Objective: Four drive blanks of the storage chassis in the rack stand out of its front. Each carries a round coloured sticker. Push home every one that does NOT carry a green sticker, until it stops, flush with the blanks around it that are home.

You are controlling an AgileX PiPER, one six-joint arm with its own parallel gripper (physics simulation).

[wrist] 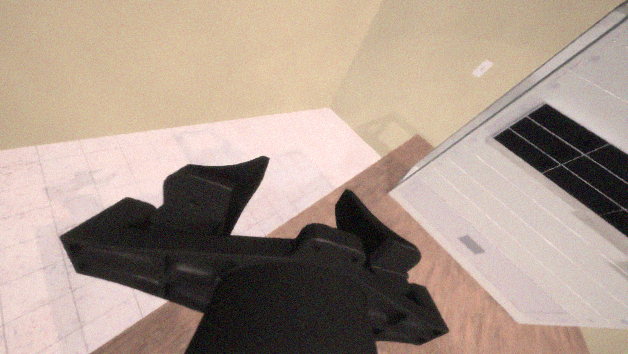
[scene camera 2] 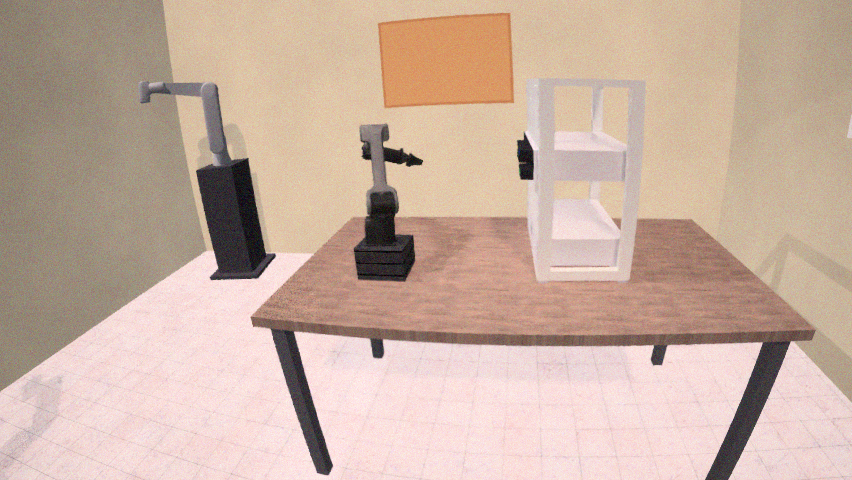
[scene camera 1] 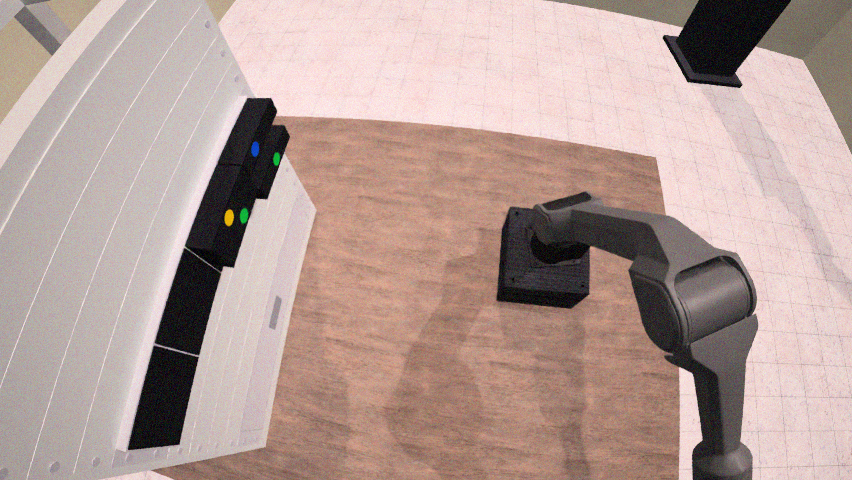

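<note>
In scene camera 1, four black blanks stand out of the front of the rack (scene camera 1: 107,178) (scene camera 2: 633,178) (wrist: 500,260). The blue-stickered blank (scene camera 1: 243,134) is beside a green-stickered blank (scene camera 1: 274,135) at the far end. Nearer, the yellow-stickered blank (scene camera 1: 207,205) is beside another green-stickered blank (scene camera 1: 225,256). Black blanks (scene camera 1: 187,301) (wrist: 565,145) without visible stickers sit in the front nearer that camera. In scene camera 2 the protruding blanks show as a dark cluster. My gripper (scene camera 2: 418,160) (wrist: 305,183) is open and empty, in the air well away from the rack; it is hidden in scene camera 1.
The rack stands on the wooden table (scene camera 1: 381,178) (scene camera 2: 476,310) (wrist: 450,285). My arm's black base block (scene camera 1: 518,286) (scene camera 2: 384,262) stands across the table from it. A second arm on a black pedestal (scene camera 1: 724,35) (scene camera 2: 229,220) stands on the floor behind. An orange board (scene camera 2: 447,59) hangs on the wall.
</note>
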